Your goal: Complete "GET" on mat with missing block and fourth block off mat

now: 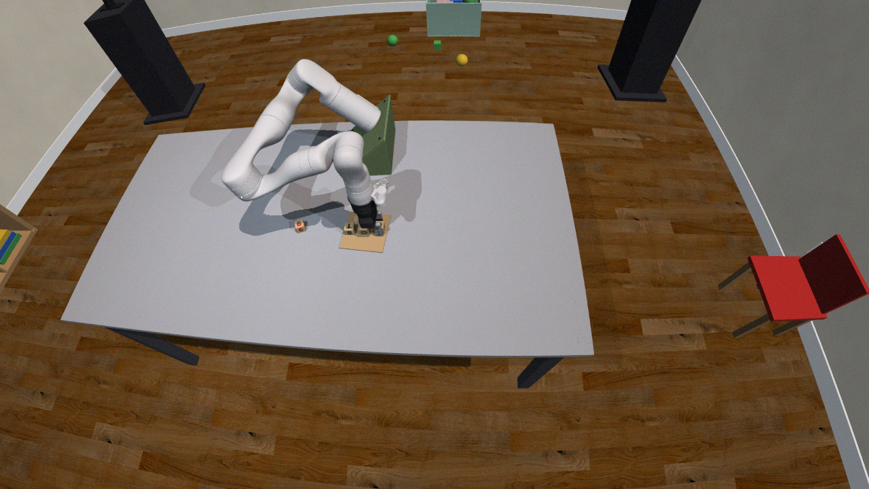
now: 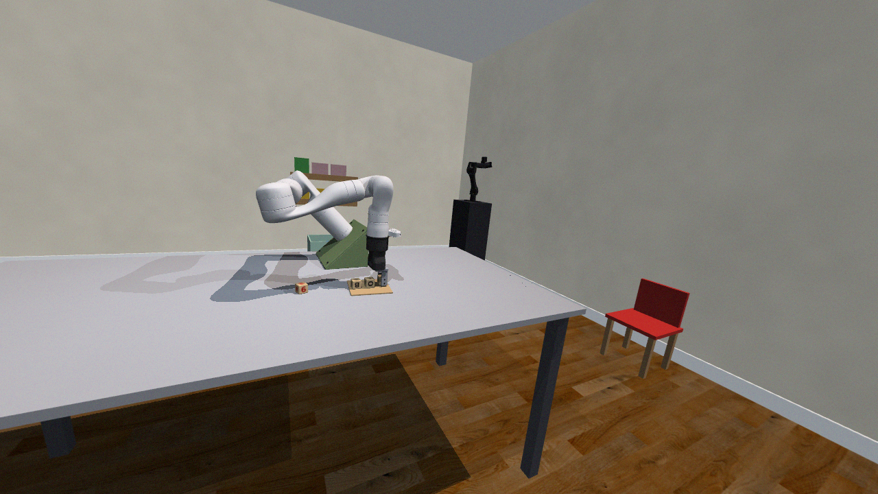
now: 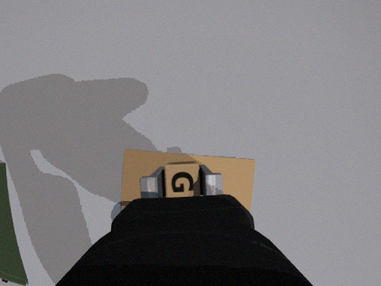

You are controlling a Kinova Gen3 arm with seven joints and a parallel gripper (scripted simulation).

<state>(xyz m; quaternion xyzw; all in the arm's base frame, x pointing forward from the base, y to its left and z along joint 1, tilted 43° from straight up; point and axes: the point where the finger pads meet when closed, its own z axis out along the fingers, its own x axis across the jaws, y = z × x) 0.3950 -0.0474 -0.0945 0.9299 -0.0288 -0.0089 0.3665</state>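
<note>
My gripper is now right at the G block. From my hand the other things lie so: tan mat (5 cm to the right, 2 cm below).
</note>
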